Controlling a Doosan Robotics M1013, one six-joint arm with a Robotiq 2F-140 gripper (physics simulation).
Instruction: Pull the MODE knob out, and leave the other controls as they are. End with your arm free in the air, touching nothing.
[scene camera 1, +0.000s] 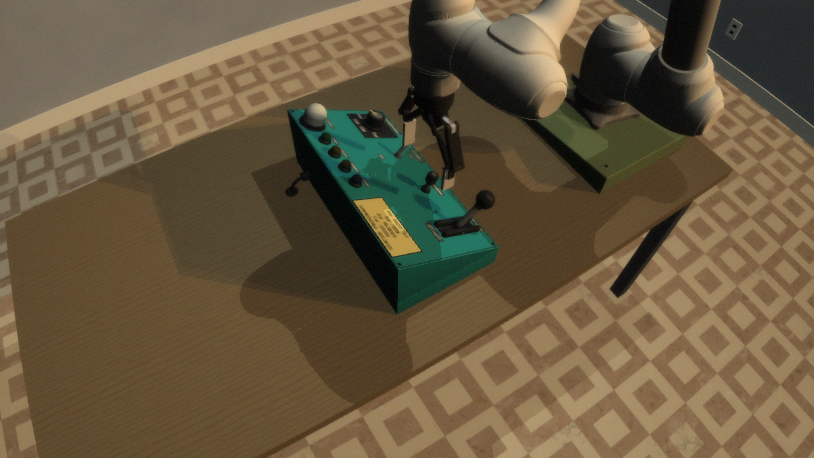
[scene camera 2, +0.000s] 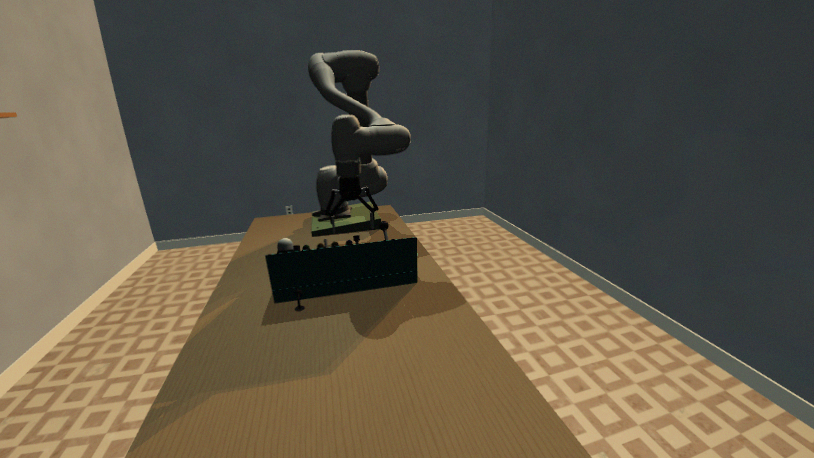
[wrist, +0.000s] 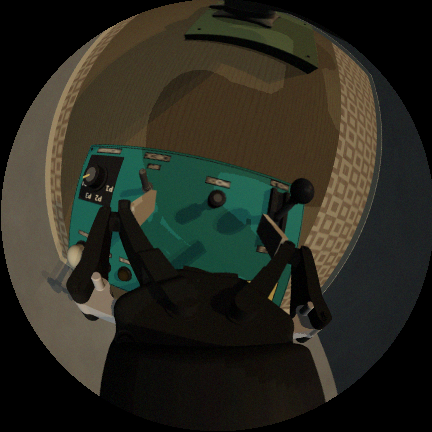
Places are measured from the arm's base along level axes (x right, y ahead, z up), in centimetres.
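Where they show: gripper, between the fingertips: (scene camera 1: 427, 164) (scene camera 2: 353, 230) (wrist: 207, 211); arm's base, origin of its link: (scene camera 1: 599, 105) (scene camera 2: 335, 214).
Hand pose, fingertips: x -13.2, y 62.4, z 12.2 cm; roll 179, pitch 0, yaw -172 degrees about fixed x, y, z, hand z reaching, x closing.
Note:
Each offset is from my fingertips to the top centre of the thing. "spot": to the spot under its first point.
A small dark round knob @(dy -0.1, dx -1.0, dz -2.4 cm) (scene camera 1: 430, 177) (scene camera 2: 356, 238) (wrist: 216, 198) on a short stem stands on the teal control box (scene camera 1: 444, 276) (scene camera 2: 341, 273) (wrist: 225, 257); I take it for the MODE knob, though its label is not readable. My gripper (scene camera 1: 428, 162) (scene camera 2: 352, 223) (wrist: 207, 211) is open and empty, pointing down above the box. In the wrist view the knob shows between the two fingers, slightly beyond the line of the fingertips. One finger is near a toggle switch @(dy +0.4, dx +11.1, dz -3.2 cm) (scene camera 1: 402, 150) (wrist: 145, 180), the other near the black ball lever @(dy -7.7, dx -12.0, dz +0.3 cm) (scene camera 1: 484, 199) (scene camera 2: 383, 225) (wrist: 302, 191); the exact gaps cannot be told.
The box also bears a rotary selector @(dy +3.1, dx +22.8, dz -3.1 cm) (scene camera 1: 374, 119) (wrist: 94, 176), a white dome @(spot: dy +18.0, dx +20.0, dz +4.2 cm) (scene camera 1: 315, 113) (scene camera 2: 285, 244) (wrist: 75, 255), several dark lamps and a yellow placard @(spot: dy +14.0, dx -12.0, dz +0.1 cm) (scene camera 1: 387, 227). A small black part @(spot: dy +26.9, dx +17.7, dz -15.5 cm) (scene camera 1: 292, 190) (scene camera 2: 299, 307) sticks out behind. The arm's green base plate (scene camera 1: 603, 170) (wrist: 250, 37) is across the table.

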